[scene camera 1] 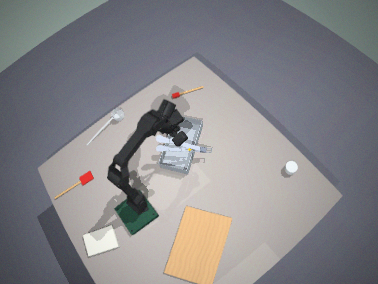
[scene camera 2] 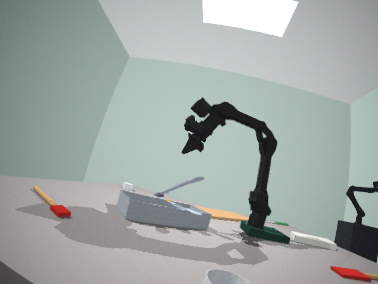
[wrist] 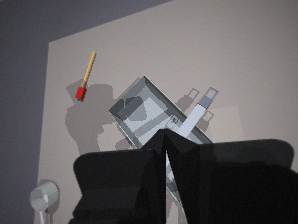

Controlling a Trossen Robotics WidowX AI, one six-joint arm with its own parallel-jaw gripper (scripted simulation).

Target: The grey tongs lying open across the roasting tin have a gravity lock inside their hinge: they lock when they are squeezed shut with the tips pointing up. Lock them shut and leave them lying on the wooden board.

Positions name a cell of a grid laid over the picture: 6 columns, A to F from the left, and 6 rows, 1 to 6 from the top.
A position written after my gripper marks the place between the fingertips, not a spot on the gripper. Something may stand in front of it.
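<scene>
Gripper (scene camera 2: C4), (wrist: D4): shut, holding nothing. Roasting tin (scene camera 2: C5), (scene camera 1: C4) and (wrist: C3) visible to me. White block (scene camera 1: B6) also visible; in the wrist view the block is out of frame.
</scene>
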